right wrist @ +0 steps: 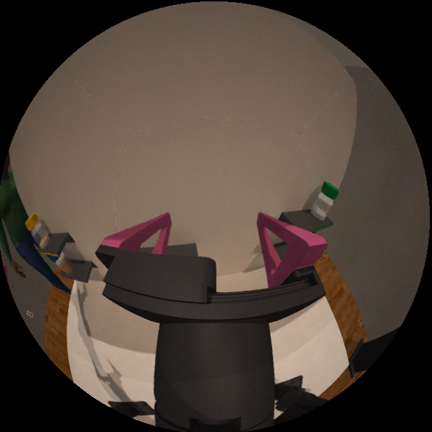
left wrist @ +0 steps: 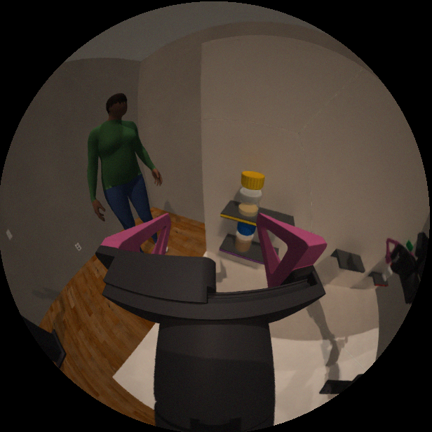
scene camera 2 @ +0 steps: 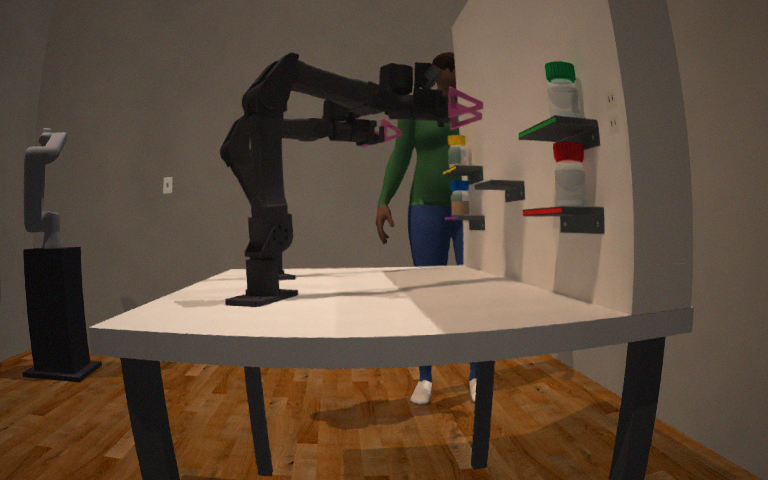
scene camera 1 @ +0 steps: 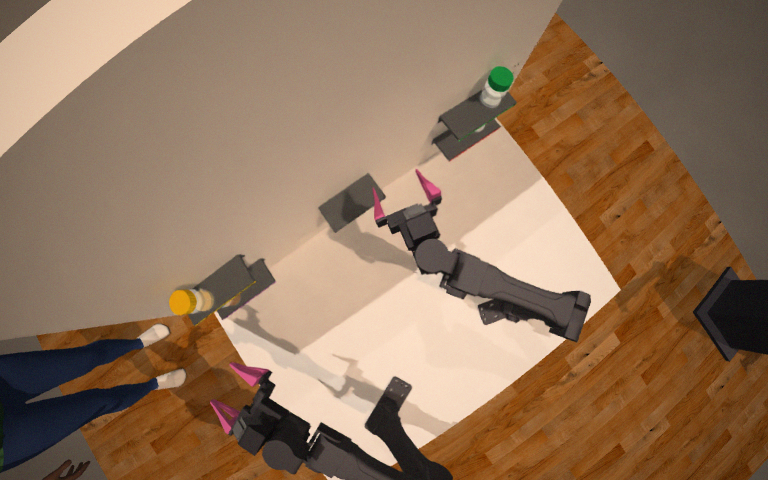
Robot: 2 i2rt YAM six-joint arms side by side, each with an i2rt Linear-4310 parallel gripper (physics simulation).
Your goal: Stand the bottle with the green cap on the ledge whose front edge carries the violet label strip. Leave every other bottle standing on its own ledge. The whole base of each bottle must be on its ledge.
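Where they show: left gripper, fingertip midpoint: [scene camera 2: 393, 135] [scene camera 1: 220, 382]; right gripper, fingertip midpoint: [scene camera 2: 482, 111] [scene camera 1: 394, 179]; left arm's base, link origin: [scene camera 1: 387, 406]; right arm's base, link origin: [scene camera 2: 263, 299] [scene camera 1: 508, 305].
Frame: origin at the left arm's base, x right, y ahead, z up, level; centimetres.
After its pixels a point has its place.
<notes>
The green-capped bottle [scene camera 1: 491, 96] {x 85.6, y 19.0, z 35.2 cm} [scene camera 2: 561, 99] {x 89.9, y 16.6, z 33.3 cm} [right wrist: 322, 204] stands upright on the upper ledge [scene camera 1: 467, 120] {x 79.7, y 21.5, z 29.7 cm} [scene camera 2: 566, 129] {x 89.0, y 18.1, z 28.5 cm} [right wrist: 299, 220] with the green strip. The violet-strip ledge [scene camera 1: 266, 276] {x 19.7, y 49.8, z 15.7 cm} [scene camera 2: 474, 219] {x 21.9, y 51.4, z 14.6 cm} [left wrist: 229, 246] [right wrist: 84, 270] is the lower one of the other pair; a blue-capped bottle [scene camera 2: 459, 198] {x 11.6, y 54.1, z 20.9 cm} [left wrist: 245, 235] [right wrist: 62, 263] stands on it. My right gripper [scene camera 1: 395, 180] {x 54.8, y 28.6, z 37.9 cm} [scene camera 2: 481, 110] {x 54.8, y 28.6, z 37.9 cm} [right wrist: 213, 217] is open and empty, near the middle ledge in scene camera 1, apart from the bottles. My left gripper [scene camera 1: 220, 383] {x -0.1, y 39.1, z 40.2 cm} [scene camera 2: 399, 133] {x -0.1, y 39.1, z 40.2 cm} [left wrist: 213, 217] is open and empty, facing the yellow-capped and blue-capped bottles from a distance.
A yellow-capped bottle [scene camera 1: 195, 301] {x 10.7, y 53.6, z 38.3 cm} [scene camera 2: 457, 153] {x 11.3, y 54.2, z 34.4 cm} [left wrist: 251, 194] [right wrist: 39, 232] stands on the yellow-strip ledge [scene camera 1: 223, 280] {x 15.8, y 54.1, z 29.7 cm} above the violet one. A red-capped bottle [scene camera 2: 569, 181] {x 89.7, y 17.0, z 19.8 cm} stands on the red-strip ledge [scene camera 1: 450, 147] [scene camera 2: 583, 219] under the green one. A bare middle ledge [scene camera 1: 346, 206] {x 46.9, y 38.1, z 22.7 cm} [scene camera 2: 498, 184] {x 54.7, y 32.0, z 21.7 cm} [left wrist: 348, 260] [right wrist: 185, 249] carries no bottle.
</notes>
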